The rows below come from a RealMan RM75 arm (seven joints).
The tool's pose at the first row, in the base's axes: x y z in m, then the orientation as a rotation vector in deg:
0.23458, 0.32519, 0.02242, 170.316, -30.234, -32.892
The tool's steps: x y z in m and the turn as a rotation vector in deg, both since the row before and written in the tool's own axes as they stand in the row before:
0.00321, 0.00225, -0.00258, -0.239, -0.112, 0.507
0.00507, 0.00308, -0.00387, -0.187, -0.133, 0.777
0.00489, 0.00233, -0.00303, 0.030, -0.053, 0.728
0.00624, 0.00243, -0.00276, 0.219, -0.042, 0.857
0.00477, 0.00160, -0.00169, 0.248, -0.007, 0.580
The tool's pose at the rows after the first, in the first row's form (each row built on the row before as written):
0.23762, 0.32198, 0.02399, 169.855, -30.874, -33.040
0.24247, 0.31733, 0.02623, 169.317, -31.927, -33.189
0.24705, 0.31340, 0.02766, 169.008, -32.996, -33.197
0.25261, 0.30881, 0.02840, 168.809, -34.335, -33.152
0.25674, 0.30548, 0.02855, 168.764, -35.286, -33.075

